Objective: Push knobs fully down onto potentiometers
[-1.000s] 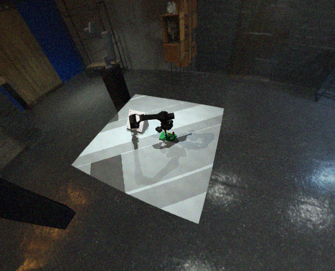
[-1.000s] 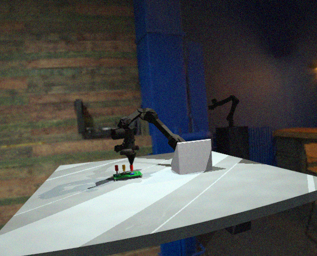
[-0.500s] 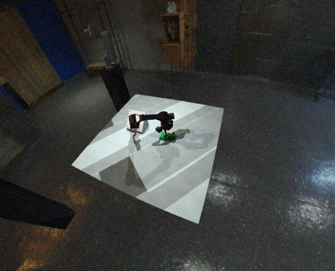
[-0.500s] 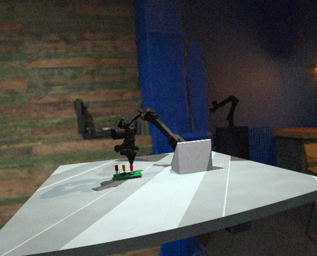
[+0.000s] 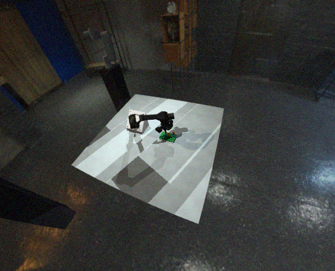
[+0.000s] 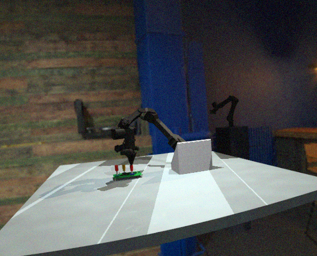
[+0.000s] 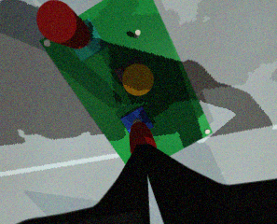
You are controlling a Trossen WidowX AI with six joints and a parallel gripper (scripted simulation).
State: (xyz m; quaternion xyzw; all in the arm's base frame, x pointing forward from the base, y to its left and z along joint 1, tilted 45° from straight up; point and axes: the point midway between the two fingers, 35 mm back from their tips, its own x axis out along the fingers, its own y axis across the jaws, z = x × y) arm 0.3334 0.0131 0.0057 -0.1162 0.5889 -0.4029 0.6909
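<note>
Right now the red knob is 20 mm below my gripper tip. From my gripper tip the other things lie so: yellow knob (40 mm ahead, 20 mm to the right, 20 mm below).
</note>
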